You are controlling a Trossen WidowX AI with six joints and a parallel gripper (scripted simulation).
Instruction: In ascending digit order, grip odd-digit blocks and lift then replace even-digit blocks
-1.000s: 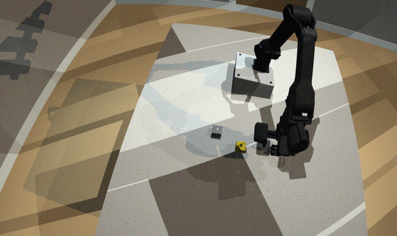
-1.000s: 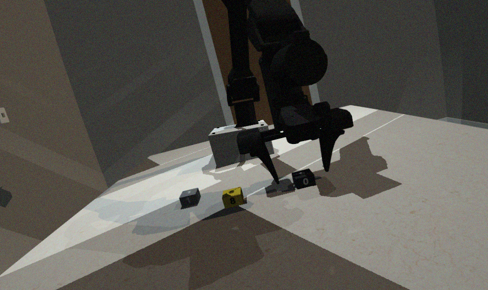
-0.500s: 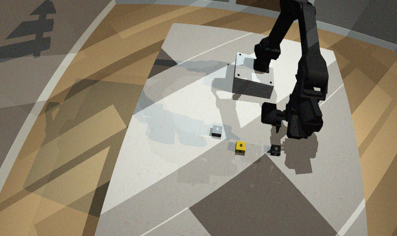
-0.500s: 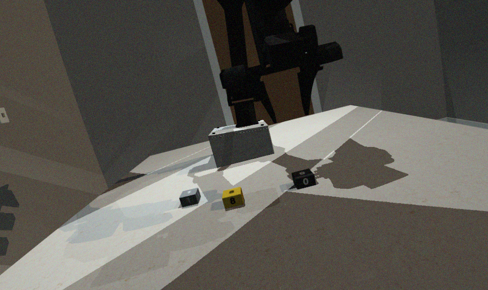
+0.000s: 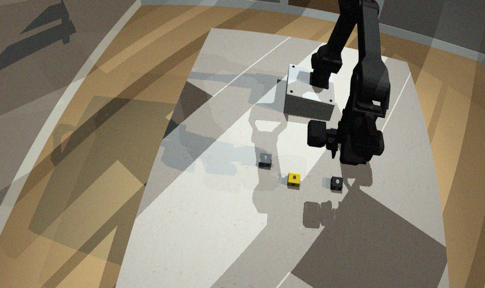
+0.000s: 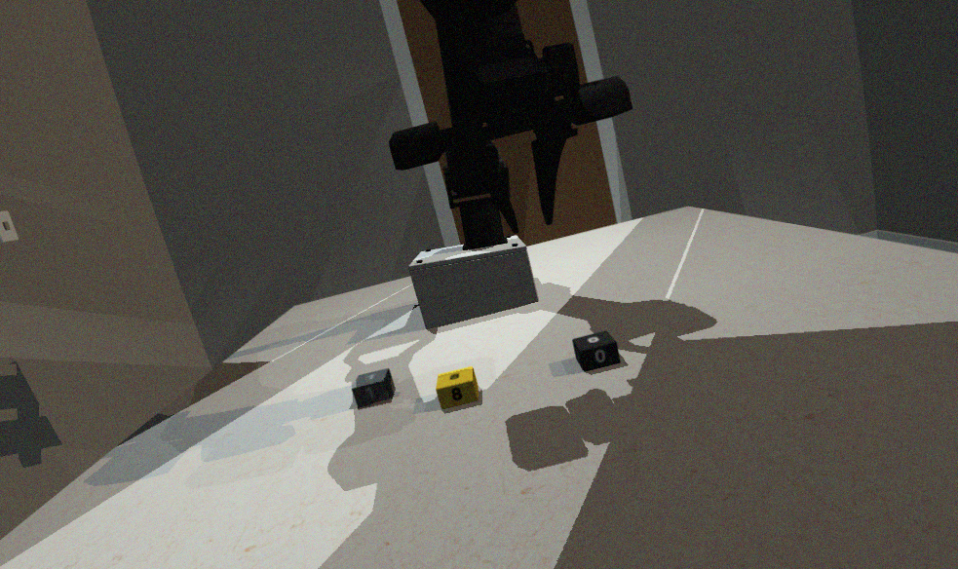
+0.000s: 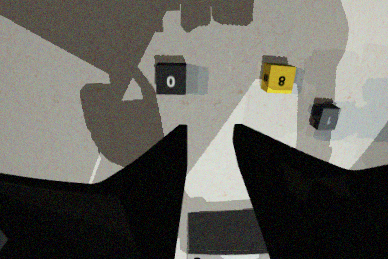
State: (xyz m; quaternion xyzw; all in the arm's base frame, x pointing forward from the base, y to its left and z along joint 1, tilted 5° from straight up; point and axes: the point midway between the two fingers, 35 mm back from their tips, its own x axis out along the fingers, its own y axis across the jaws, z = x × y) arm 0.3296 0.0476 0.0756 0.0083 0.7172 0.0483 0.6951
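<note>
Right now the grey block marked 1 is 18 cm to the right of my gripper tip, 12 cm below it and 3 cm behind it. The rest, counted from my gripper tip: black block marked 0: 12 cm below, 3 cm to the left; then yellow block marked 8: 12 cm below, 9 cm to the right, 1 cm ahead.
</note>
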